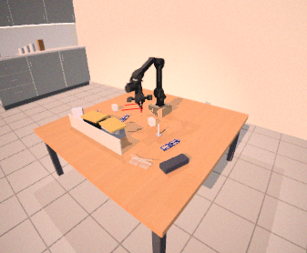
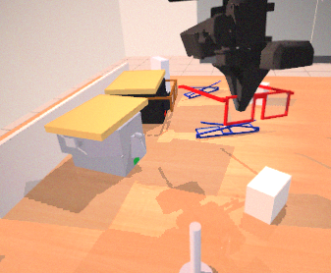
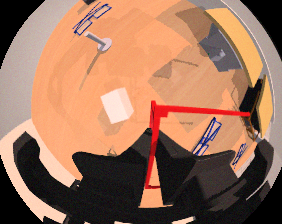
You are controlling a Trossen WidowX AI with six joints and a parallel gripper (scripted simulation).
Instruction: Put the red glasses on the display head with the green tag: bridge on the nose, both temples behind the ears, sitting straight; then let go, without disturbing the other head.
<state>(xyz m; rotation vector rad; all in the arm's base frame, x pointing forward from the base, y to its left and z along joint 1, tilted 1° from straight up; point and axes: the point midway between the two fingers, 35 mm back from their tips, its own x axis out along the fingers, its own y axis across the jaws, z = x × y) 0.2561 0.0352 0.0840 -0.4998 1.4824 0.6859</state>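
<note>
My gripper tip is 230 mm short of the grey display head, 70 mm above it and 10 mm to the left of it. Round my gripper tip: long white panel: 370 mm ahead, 110 mm to the right, 80 mm below; then thin white post: 200 mm to the left, 110 mm below, 20 mm ahead; then dark case: 480 mm to the left, 200 mm ahead, 110 mm below.
</note>
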